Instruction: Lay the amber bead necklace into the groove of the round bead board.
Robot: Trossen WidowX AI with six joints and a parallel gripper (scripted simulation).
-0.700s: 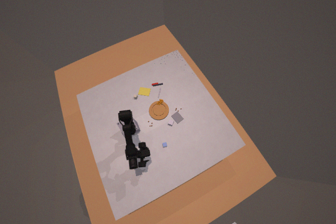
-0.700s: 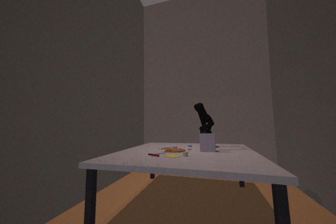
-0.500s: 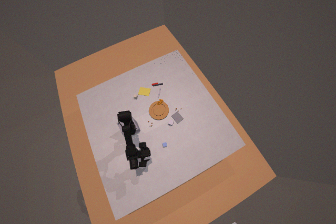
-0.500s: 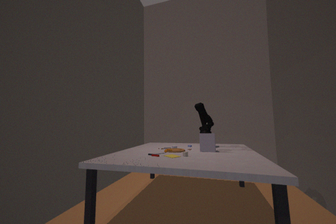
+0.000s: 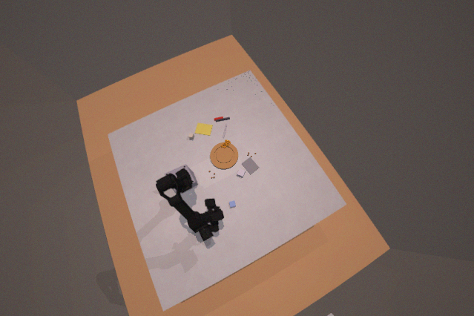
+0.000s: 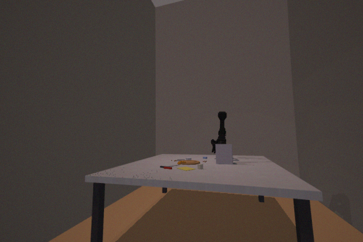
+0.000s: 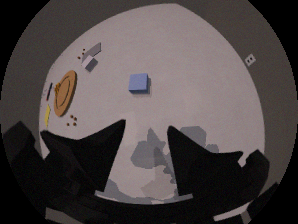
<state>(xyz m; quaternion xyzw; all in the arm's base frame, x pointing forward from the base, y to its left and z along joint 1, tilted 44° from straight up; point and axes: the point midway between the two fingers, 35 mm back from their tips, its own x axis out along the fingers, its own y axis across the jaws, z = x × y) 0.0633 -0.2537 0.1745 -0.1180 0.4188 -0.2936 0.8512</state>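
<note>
Right now the blue cube is 90 mm ahead of my gripper tip and 50 mm below it. Round my gripper tip: round bead board (330 mm to the left, 210 mm ahead, 50 mm below); then cream cube (580 mm to the left, 70 mm ahead, 50 mm below); then grey square plate (330 mm ahead, 170 mm to the left, 60 mm below).
</note>
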